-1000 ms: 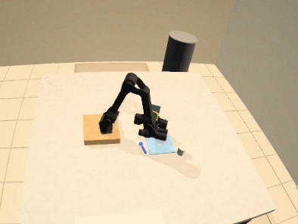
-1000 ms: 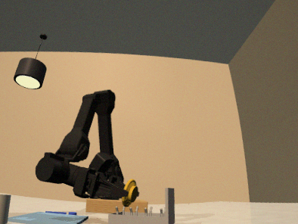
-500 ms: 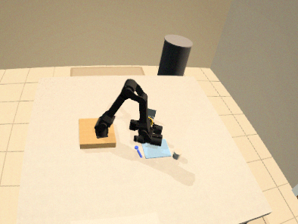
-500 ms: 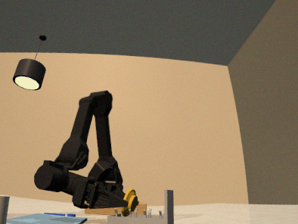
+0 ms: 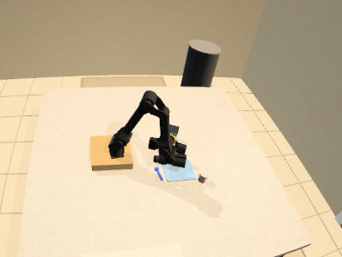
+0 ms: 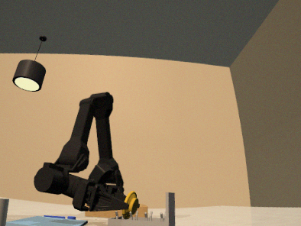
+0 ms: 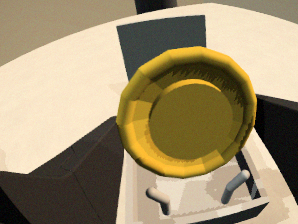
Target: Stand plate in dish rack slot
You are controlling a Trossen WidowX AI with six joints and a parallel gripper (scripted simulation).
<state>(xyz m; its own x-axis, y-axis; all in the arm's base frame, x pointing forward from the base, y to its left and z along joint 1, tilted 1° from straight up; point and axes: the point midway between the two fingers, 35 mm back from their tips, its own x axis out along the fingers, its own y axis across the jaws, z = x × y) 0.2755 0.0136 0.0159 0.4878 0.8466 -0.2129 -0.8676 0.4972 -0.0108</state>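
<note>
Now: the yellow plate 10 mm to the right of my gripper tip. From my gripper tip the other things lie so: blue spoon: 110 mm behind, 170 mm to the right, 50 mm below; then grey dish rack: 10 mm ahead, 20 mm to the left, 30 mm below; then light blue mat: 10 mm behind, 180 mm to the right, 50 mm below.
</note>
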